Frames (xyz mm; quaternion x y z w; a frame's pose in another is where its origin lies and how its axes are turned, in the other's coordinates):
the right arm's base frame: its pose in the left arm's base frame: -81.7 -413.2 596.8 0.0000 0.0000 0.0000 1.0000
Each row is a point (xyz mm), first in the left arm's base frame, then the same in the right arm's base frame.
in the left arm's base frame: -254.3 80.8 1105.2
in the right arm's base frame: -172.6 494.0 508.4
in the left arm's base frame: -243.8 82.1 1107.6
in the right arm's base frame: -162.1 495.3 510.8
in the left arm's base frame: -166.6 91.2 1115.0
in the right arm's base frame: -84.9 504.4 518.2
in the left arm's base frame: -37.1 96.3 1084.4
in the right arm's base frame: 44.6 509.5 487.6
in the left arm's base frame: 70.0 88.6 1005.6
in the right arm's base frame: 151.7 501.8 408.8
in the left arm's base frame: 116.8 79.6 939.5
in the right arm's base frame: 198.5 492.8 342.7
